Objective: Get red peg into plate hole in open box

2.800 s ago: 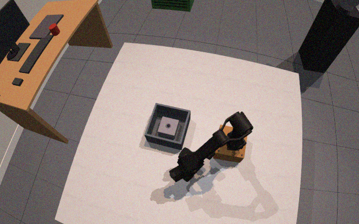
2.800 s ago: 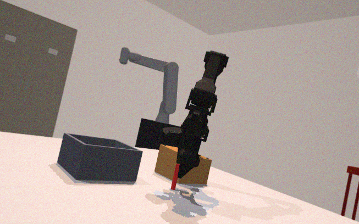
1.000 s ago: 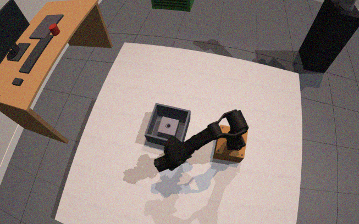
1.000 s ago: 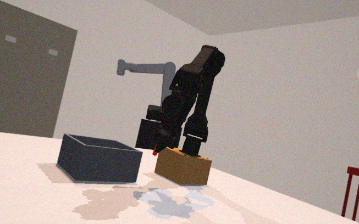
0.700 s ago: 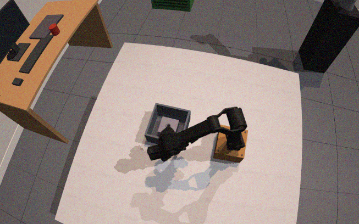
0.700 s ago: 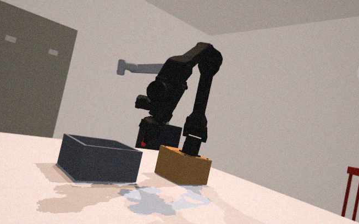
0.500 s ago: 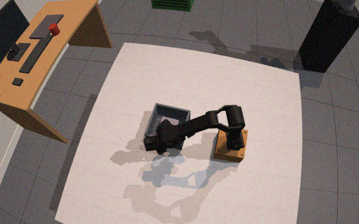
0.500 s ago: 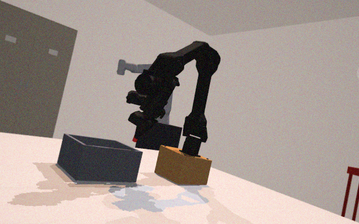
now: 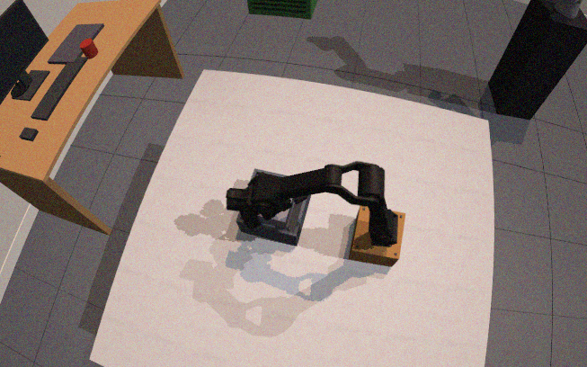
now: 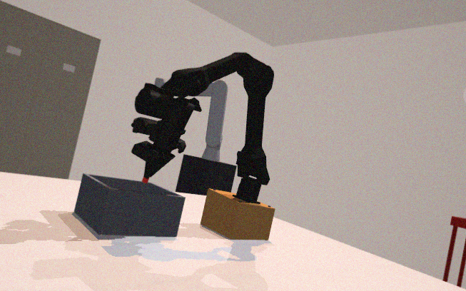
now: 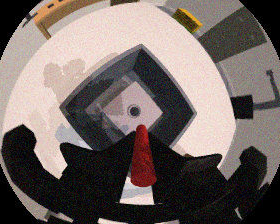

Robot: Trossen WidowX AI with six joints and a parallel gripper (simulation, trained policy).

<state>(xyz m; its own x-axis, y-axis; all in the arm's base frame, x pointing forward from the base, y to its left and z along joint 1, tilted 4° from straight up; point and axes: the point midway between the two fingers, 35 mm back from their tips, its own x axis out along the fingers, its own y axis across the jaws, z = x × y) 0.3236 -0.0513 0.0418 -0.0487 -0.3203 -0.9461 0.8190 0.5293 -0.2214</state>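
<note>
Now: the red peg 20 mm above my gripper tip and 10 mm to the left of it. Also, from my gripper tip: dark grey box: 100 mm below, 30 mm to the right, 20 mm ahead; light grey plate: 80 mm below, 30 mm to the right, 20 mm ahead.
</note>
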